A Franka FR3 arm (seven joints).
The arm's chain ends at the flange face. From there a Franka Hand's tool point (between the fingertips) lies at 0.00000 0.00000 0.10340 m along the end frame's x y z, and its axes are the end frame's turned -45 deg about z.
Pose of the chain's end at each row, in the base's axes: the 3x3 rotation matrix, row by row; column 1 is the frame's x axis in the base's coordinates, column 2 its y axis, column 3 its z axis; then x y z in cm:
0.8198 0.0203 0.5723; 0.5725 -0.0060 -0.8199; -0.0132 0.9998 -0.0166; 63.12 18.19 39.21
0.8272 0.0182 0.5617; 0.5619 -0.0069 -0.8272; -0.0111 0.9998 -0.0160; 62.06 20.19 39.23
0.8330 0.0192 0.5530; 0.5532 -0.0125 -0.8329; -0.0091 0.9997 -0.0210; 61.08 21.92 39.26
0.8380 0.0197 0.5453; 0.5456 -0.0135 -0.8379; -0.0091 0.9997 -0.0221; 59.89 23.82 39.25
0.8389 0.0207 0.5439; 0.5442 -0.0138 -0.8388; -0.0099 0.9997 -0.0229; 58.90 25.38 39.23
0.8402 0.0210 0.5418; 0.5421 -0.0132 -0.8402; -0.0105 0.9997 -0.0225; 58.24 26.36 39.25
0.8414 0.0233 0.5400; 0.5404 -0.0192 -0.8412; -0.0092 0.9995 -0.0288; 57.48 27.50 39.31
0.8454 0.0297 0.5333; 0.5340 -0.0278 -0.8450; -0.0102 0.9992 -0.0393; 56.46 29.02 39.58
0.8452 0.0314 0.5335; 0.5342 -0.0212 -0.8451; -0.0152 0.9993 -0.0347; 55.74 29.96 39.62
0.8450 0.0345 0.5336; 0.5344 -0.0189 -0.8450; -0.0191 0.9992 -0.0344; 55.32 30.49 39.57
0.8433 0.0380 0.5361; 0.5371 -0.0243 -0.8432; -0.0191 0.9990 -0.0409; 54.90 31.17 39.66
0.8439 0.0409 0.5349; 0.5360 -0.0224 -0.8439; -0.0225 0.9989 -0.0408; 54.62 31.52 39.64
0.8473 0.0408 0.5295; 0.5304 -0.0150 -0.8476; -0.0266 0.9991 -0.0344; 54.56 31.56 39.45
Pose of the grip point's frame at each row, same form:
0.5653 0.5940 0.5723; 0.4091 0.4006 -0.8199; -0.7163 0.6976 -0.0166; 69.04 9.71 39.04
0.5720 0.5978 0.5617; 0.4022 0.3924 -0.8272; -0.7148 0.6991 -0.0160; 67.87 11.64 39.06
0.5754 0.6026 0.5530; 0.4000 0.3823 -0.8329; -0.7133 0.7005 -0.0210; 66.80 13.31 39.04
0.5786 0.6065 0.5453; 0.3953 0.3763 -0.8379; -0.7133 0.7005 -0.0221; 65.53 15.16 39.02
0.5786 0.6078 0.5439; 0.3946 0.3750 -0.8388; -0.7139 0.6999 -0.0229; 64.52 16.71 38.99
0.5793 0.6090 0.5418; 0.3927 0.3740 -0.8402; -0.7143 0.6995 -0.0225; 63.84 17.67 39.02
0.5785 0.6114 0.5400; 0.3957 0.3685 -0.8412; -0.7133 0.7002 -0.0288; 63.06 18.80 39.01
0.5768 0.6188 0.5333; 0.3973 0.3579 -0.8450; -0.7138 0.6993 -0.0393; 61.97 20.28 39.17
0.5754 0.6198 0.5335; 0.3927 0.3627 -0.8451; -0.7174 0.6959 -0.0347; 61.26 21.22 39.26
0.5731 0.6219 0.5336; 0.3912 0.3645 -0.8450; -0.7200 0.6930 -0.0344; 60.84 21.75 39.21
0.5694 0.6232 0.5361; 0.3970 0.3626 -0.8432; -0.7199 0.6929 -0.0409; 60.44 22.45 39.24
0.5678 0.6256 0.5349; 0.3948 0.3632 -0.8439; -0.7222 0.6904 -0.0408; 60.15 22.79 39.22
0.5703 0.6280 0.5295; 0.3857 0.3644 -0.8476; -0.7253 0.6877 -0.0344; 60.04 22.80 39.09

